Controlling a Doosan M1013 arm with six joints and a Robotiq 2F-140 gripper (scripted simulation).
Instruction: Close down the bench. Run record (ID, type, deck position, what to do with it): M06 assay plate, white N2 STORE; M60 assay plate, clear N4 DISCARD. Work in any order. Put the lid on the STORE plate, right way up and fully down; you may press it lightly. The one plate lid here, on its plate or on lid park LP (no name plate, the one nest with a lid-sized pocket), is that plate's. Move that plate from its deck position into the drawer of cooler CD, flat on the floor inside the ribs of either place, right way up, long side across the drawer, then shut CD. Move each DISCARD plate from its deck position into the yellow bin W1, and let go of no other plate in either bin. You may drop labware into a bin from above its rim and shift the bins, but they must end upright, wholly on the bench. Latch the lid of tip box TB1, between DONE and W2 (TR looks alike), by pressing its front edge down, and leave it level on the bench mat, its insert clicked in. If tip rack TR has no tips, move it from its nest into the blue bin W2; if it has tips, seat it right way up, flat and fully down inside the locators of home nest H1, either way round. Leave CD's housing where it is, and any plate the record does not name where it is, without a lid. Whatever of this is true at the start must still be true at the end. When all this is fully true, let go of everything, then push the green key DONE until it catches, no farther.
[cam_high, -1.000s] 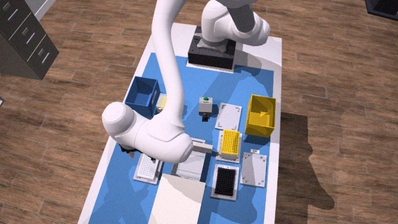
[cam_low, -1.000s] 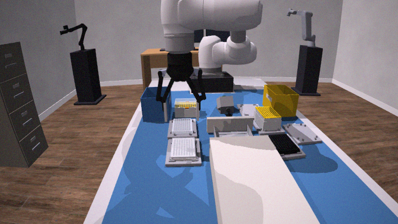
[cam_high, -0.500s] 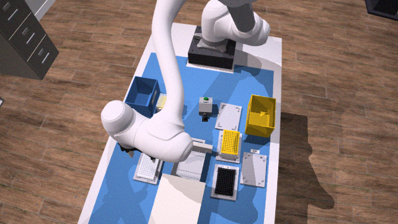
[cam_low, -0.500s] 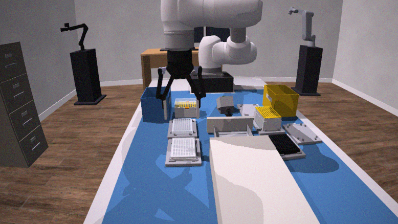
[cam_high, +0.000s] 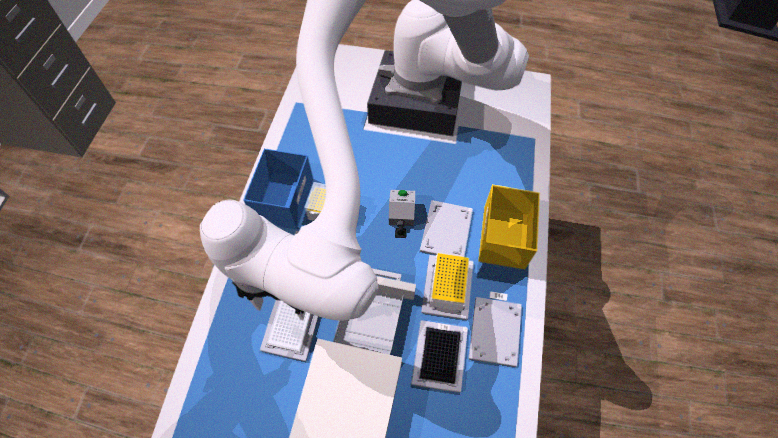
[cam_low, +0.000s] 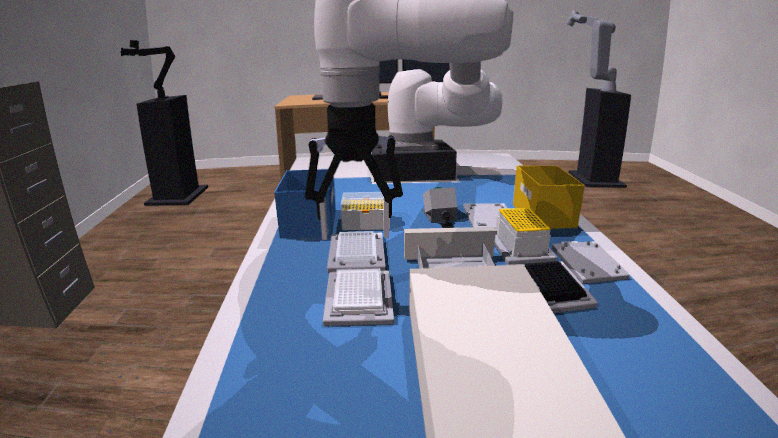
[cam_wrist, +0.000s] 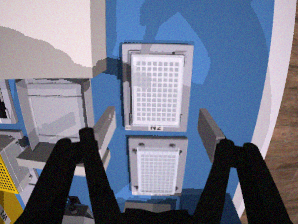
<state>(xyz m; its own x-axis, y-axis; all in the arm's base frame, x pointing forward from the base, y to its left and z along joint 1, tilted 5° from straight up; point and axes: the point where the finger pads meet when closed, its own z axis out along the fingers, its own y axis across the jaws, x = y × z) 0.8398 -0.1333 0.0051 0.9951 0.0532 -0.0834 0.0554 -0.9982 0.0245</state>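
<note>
The clear plate lid is 13 cm below my hand. Round my hand: white plate M06 (13 cm below); nest N2 (15 cm below); clear assay plate (18 cm behind, 14 cm below, 2 cm to the right).
</note>
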